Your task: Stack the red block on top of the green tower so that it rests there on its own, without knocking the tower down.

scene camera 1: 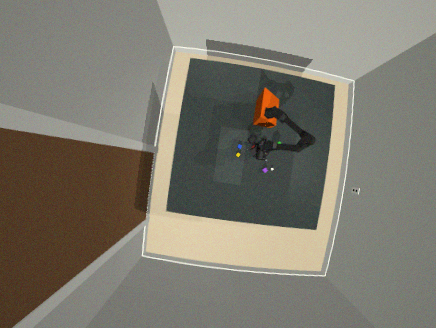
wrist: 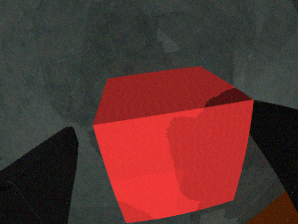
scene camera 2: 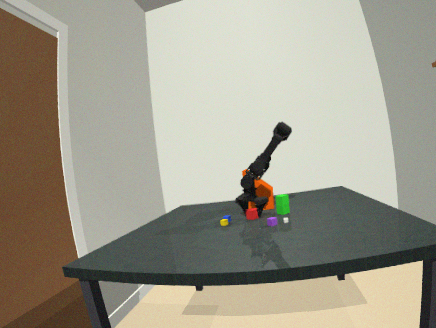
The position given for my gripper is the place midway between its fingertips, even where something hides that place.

Observation:
My gripper [wrist: 162, 121] is open, holding nothing. Also in view: a red block [wrist: 175, 139].

